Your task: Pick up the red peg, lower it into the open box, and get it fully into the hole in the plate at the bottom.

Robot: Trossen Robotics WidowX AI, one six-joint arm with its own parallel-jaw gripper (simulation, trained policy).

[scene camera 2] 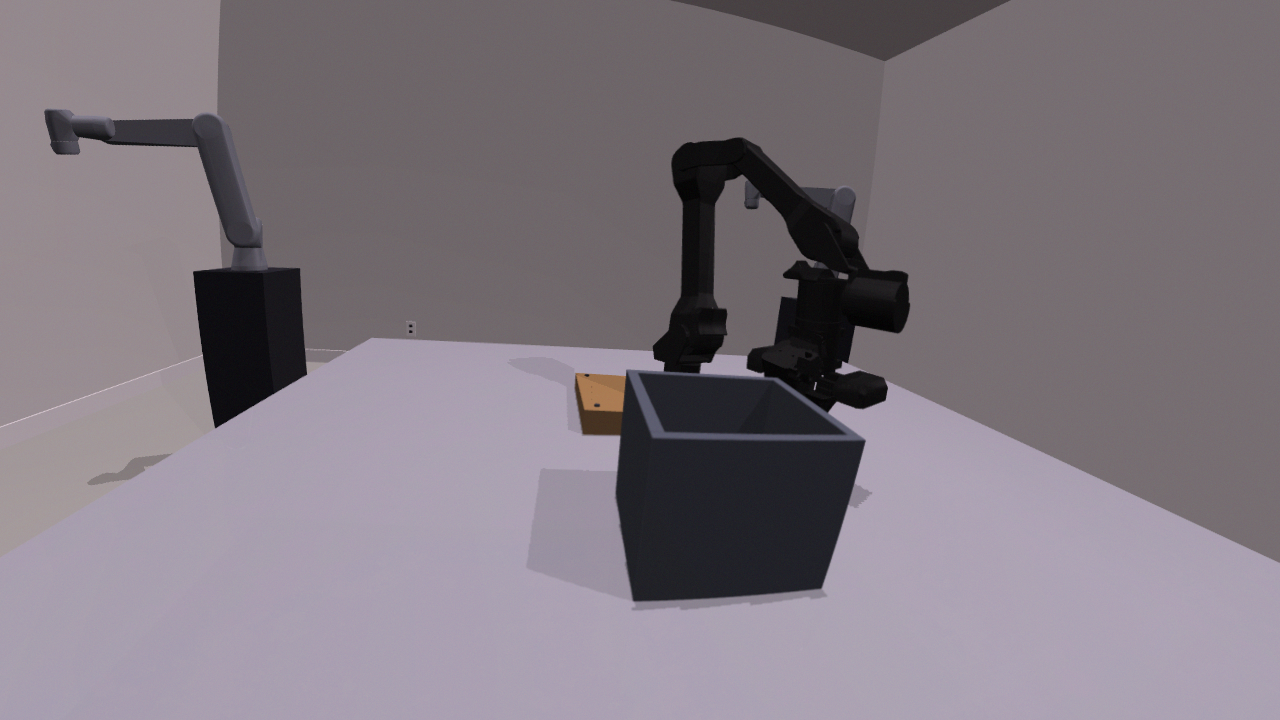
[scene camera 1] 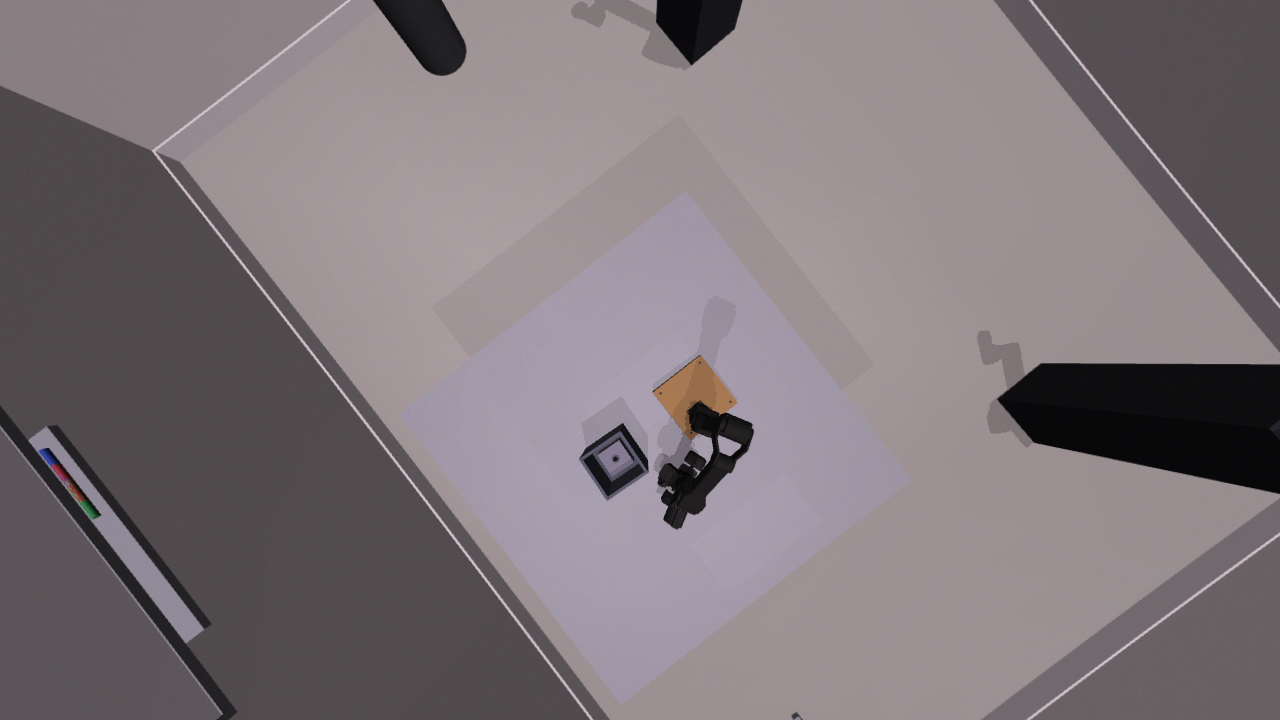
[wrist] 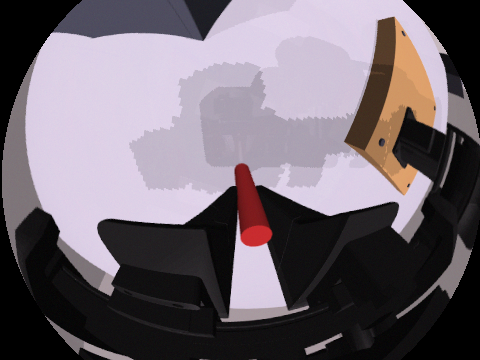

Labels:
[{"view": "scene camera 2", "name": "dark box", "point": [727, 486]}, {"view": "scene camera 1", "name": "gripper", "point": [682, 473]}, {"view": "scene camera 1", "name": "dark box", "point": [609, 486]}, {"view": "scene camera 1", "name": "pale plate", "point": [614, 465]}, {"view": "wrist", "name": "gripper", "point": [245, 191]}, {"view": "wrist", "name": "red peg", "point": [255, 230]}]

